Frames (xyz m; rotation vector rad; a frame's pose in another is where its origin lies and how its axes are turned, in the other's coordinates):
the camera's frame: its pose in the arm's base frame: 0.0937 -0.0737 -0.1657 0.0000 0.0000 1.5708
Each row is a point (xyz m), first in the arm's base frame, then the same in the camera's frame.
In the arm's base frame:
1: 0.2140 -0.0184 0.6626
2: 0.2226 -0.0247 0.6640
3: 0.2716 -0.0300 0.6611
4: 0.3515 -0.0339 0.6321
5: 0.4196 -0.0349 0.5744
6: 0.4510 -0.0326 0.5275
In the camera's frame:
1: 0.0553 -0.1203 0.8283
2: 0.0490 -0.1289 0.8297
3: 0.0437 -0.1779 0.8268
4: 0.0398 -0.2578 0.7978
5: 0.0388 -0.3259 0.7401
6: 0.0411 -0.3573 0.6932

